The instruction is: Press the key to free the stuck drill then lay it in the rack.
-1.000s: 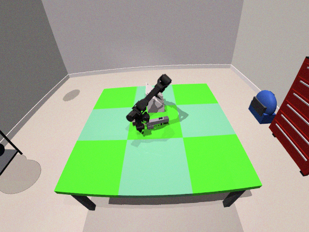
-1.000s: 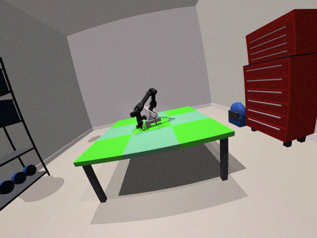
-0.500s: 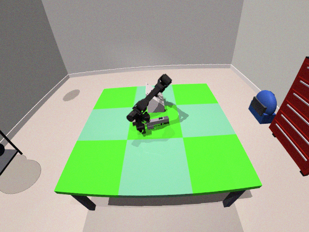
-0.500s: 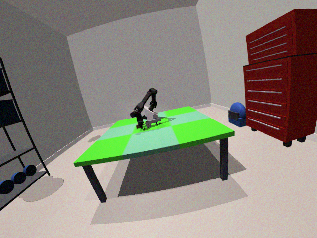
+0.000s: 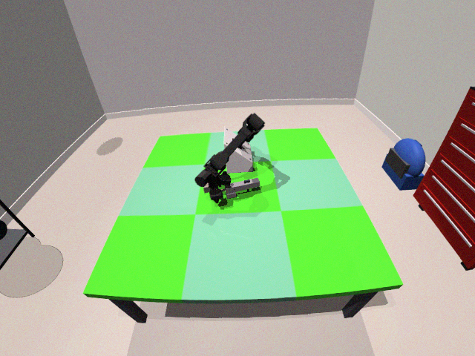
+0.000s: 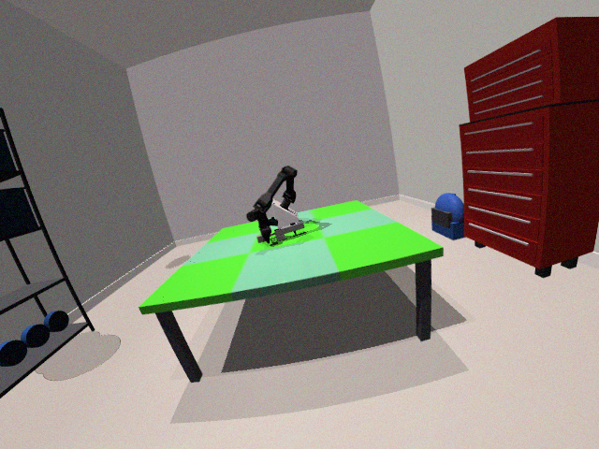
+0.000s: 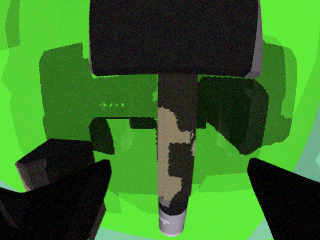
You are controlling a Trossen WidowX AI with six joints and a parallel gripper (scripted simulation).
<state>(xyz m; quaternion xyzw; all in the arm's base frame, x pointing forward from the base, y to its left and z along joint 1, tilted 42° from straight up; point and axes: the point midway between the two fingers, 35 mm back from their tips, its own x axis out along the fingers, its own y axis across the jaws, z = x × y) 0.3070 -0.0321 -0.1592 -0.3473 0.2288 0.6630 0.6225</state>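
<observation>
Right now the drill is 10 mm behind my gripper tip, 40 mm to the left of it and 30 mm above it. The rest, counted from my gripper tip: dark key 30 mm behind, 170 mm to the left, 40 mm above; then grey fixture block 30 mm behind, 140 mm to the left, 30 mm above; then rack 80 mm behind, 40 mm to the right, 10 mm above.
</observation>
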